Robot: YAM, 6 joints.
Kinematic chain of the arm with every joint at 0, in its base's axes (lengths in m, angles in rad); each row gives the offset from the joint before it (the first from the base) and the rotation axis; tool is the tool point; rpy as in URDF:
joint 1: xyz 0 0 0.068 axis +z
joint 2: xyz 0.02 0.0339 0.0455 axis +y
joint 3: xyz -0.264 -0.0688 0 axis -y
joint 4: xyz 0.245 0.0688 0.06 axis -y
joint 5: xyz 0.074 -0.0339 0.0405 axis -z
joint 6: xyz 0.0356 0 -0.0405 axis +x
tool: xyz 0 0 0 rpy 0 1.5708 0
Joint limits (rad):
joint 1: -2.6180..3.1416
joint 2: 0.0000..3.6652
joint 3: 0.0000..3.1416
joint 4: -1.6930..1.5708
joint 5: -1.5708..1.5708
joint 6: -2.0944..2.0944
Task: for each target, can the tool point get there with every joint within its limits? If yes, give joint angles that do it. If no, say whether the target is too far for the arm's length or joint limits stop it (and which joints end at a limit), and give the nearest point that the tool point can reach.
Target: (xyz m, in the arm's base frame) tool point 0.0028 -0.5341 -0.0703
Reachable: yes | joints -1.5251 2.9130 1.8733 0.3791 0.6537 0.8624
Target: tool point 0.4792 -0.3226 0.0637
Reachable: yes | joints -0.6004 2.8158 2.4076 -0.5941 -0.1280 -0.6250
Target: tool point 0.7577 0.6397 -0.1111
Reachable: no: too far | nearest point 0.4812 0.4063 -0.0275 | short by 0.371 m
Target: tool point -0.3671 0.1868 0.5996
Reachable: yes | joints 2.6638 2.1802 2.7585 0.3176 -0.0818 1.2341
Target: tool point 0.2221 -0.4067 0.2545
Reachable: yes | joints -1.0445 2.0179 1.2959 0.9073 0.3519 0.6703
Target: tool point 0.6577 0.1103 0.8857
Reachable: no: too far | nearest point 0.4161 0.0698 0.5932 | short by 0.382 m
